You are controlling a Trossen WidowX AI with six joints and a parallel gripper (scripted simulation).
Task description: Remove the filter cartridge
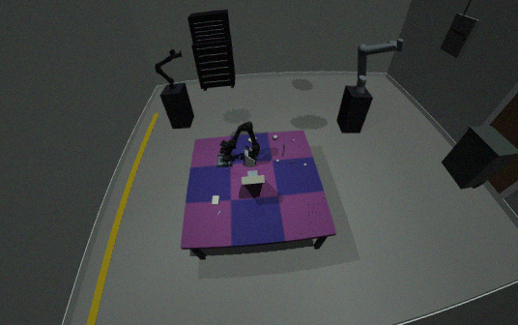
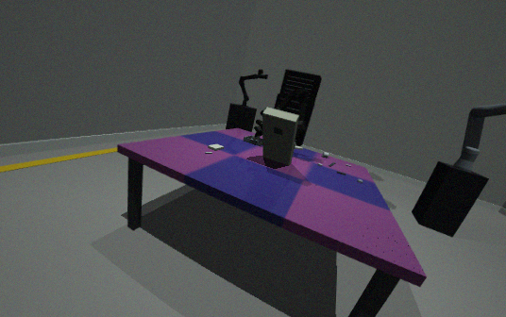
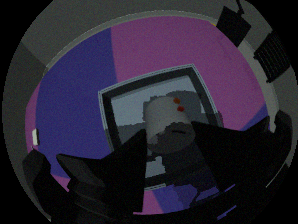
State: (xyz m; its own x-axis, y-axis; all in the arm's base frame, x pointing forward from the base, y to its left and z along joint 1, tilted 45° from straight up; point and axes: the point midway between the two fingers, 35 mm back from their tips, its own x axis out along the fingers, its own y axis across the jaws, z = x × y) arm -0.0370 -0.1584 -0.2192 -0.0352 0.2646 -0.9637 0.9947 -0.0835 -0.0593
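The round filter cartridge lies 10 mm below my gripper tip. Also, from my gripper tip: service panel (360 mm ahead, 310 mm to the left, 110 mm above); then tray (40 mm below).
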